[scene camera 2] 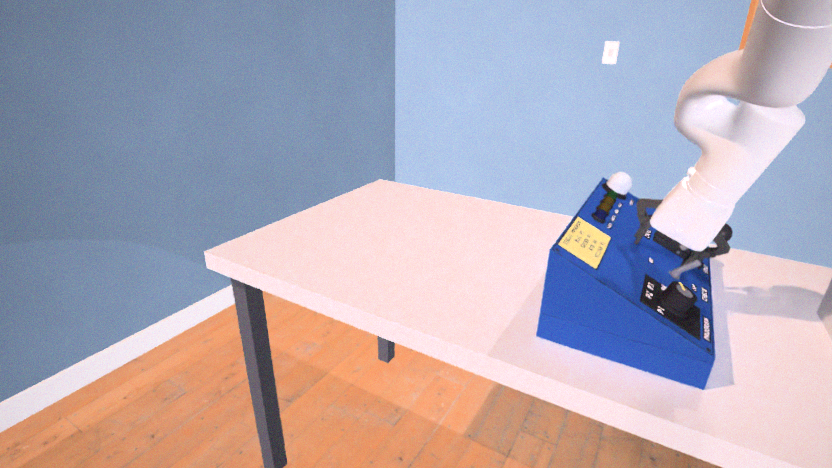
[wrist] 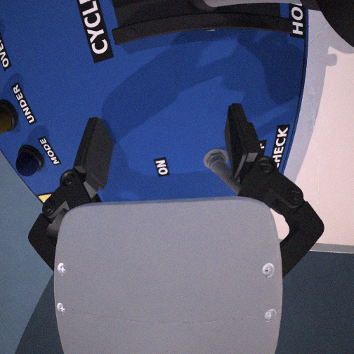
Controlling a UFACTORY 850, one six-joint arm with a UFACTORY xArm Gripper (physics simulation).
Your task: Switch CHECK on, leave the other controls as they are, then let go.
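Observation:
The CHECK toggle (scene camera 2: 685, 268) (wrist: 223, 169) is a grey metal lever on the sloping blue panel. In the wrist view its base lies between the ON label (wrist: 160, 167) and the CHECK label (wrist: 280, 145), and the lever leans away from ON, toward the CHECK label side. The OFF label is mostly hidden by the right finger. My gripper (scene camera 2: 663, 251) (wrist: 164, 121) is open and empty over the panel. Its right finger is close beside the lever and covers the lever's outer end in the wrist view; contact cannot be told. The left finger is beyond the ON label.
The blue console (scene camera 2: 622, 337) stands on the white table (scene camera 2: 349, 250). A black PROGRAM knob (scene camera 2: 678, 298) is near its low end. A black slotted control (wrist: 200, 24) lies beyond the fingers. Coloured buttons (wrist: 29, 161), a white dome (scene camera 2: 619, 182) and a yellow note (scene camera 2: 584, 242) are farther off.

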